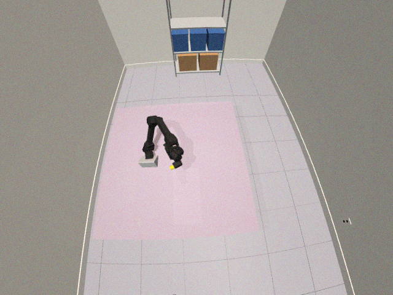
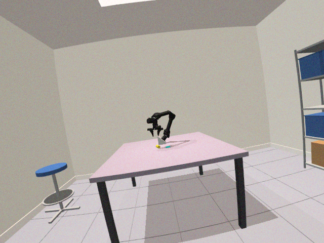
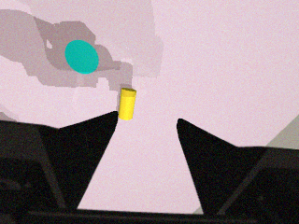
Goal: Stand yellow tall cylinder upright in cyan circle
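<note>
Now: the yellow tall cylinder 30 mm behind my gripper tip, 10 mm to the left of it and 130 mm below it. Round my gripper tip: cyan circle 20 mm ahead, 130 mm to the left, 150 mm below.
</note>
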